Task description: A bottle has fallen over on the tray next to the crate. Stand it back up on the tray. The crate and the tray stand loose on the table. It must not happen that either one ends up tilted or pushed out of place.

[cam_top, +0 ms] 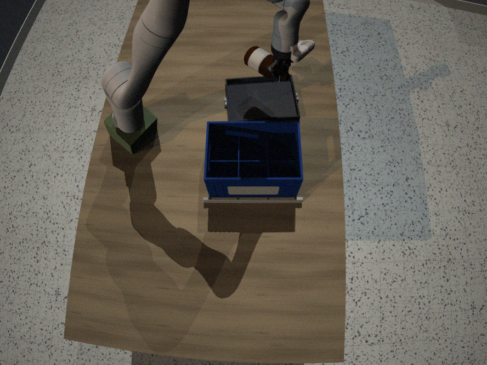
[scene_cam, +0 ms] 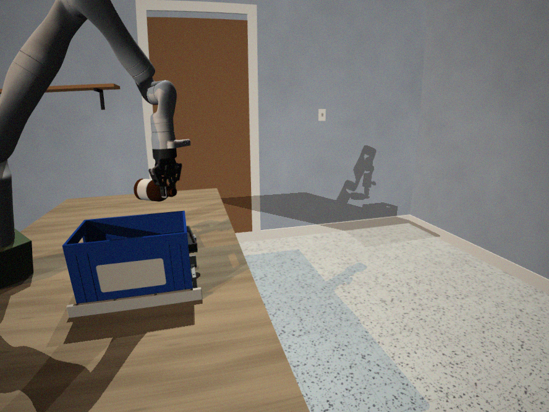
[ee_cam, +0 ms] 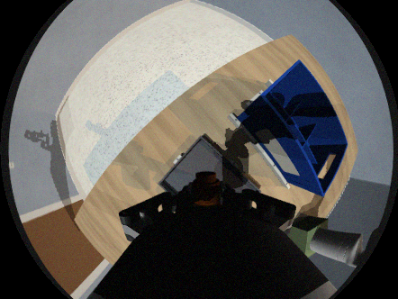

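Now: the brown bottle 4 cm behind my hand and 3 cm to the left of it. From my hand the other things lie so: tray: 19 cm below, 6 cm behind, 3 cm to the left; blue crate: 26 cm to the right, 12 cm below, 9 cm behind.
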